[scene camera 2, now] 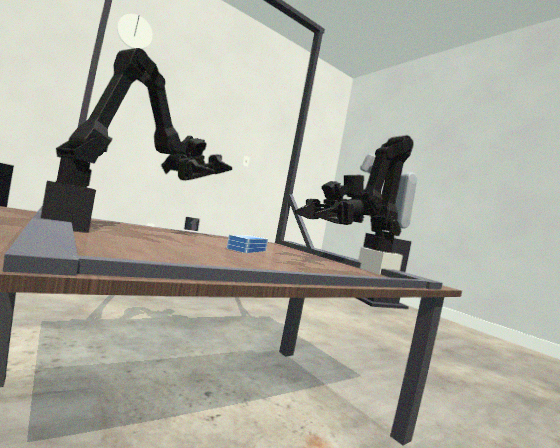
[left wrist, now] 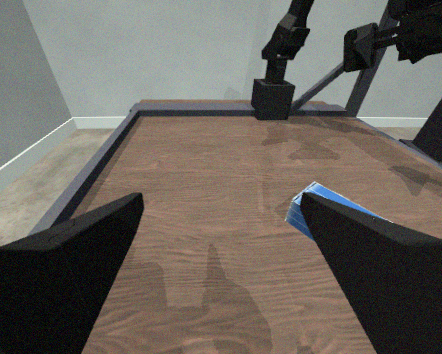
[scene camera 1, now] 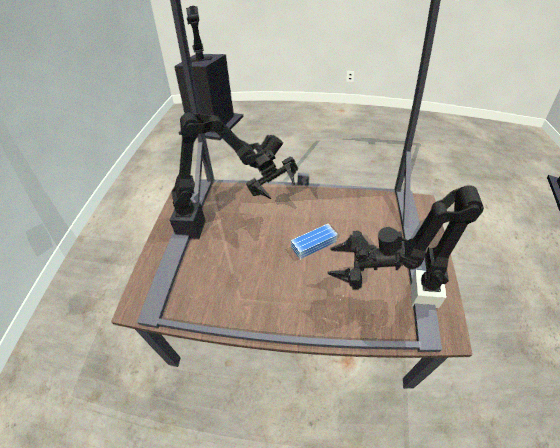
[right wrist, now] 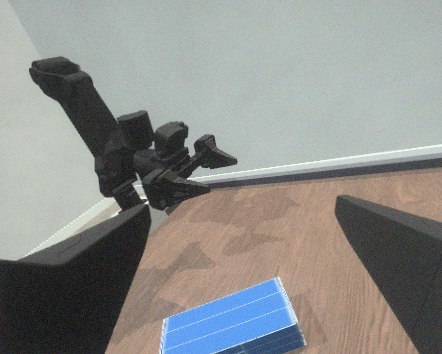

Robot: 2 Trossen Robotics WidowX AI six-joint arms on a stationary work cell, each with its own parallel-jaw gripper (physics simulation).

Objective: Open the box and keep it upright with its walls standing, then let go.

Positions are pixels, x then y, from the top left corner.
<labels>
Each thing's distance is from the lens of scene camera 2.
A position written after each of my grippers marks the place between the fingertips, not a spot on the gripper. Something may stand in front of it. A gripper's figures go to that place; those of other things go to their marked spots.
my left gripper (scene camera 2: 304, 213): 88 cm
my right gripper (scene camera 2: 223, 170): 98 cm
</labels>
